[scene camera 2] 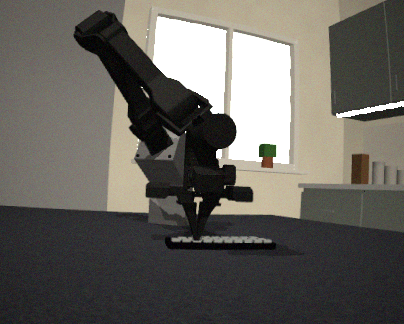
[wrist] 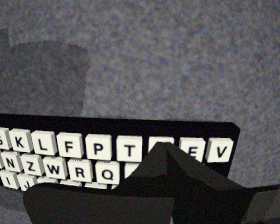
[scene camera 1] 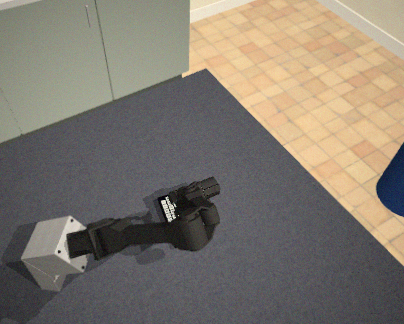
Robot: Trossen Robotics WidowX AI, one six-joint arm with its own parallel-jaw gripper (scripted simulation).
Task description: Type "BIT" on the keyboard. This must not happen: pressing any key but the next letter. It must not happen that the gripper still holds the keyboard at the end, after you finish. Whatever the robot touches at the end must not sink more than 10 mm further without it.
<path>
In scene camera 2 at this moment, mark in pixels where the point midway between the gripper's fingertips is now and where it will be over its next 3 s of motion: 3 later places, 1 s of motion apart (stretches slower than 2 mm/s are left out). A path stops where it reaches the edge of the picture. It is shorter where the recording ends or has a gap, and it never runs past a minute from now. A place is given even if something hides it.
My gripper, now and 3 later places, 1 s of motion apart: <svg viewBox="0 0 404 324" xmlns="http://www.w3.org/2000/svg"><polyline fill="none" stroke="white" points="196,240 214,224 254,233 254,234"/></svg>
</path>
